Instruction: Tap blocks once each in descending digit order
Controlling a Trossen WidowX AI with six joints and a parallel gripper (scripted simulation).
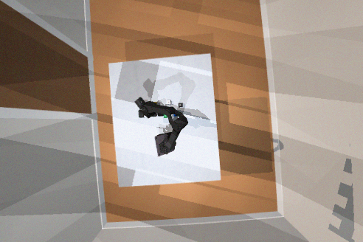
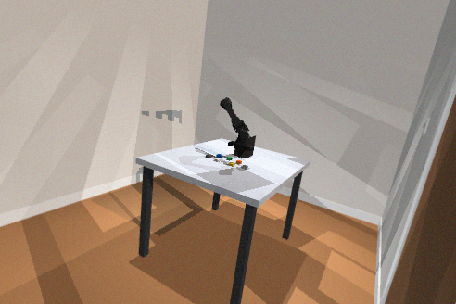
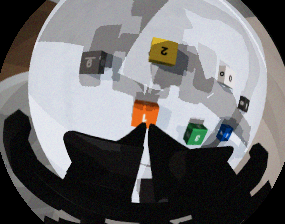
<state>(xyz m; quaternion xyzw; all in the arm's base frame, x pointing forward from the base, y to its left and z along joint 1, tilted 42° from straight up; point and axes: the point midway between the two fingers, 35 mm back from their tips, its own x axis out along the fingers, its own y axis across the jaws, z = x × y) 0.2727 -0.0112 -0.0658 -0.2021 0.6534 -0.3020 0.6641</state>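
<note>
The orange block is 4 cm below my gripper tip. The rest, counted from my gripper tip: grey block 8 cm to the left, 7 cm ahead, 4 cm below; yellow block 8 cm ahead, 4 cm below, 2 cm to the right; green block 9 cm to the right, 4 cm below, 4 cm behind.
</note>
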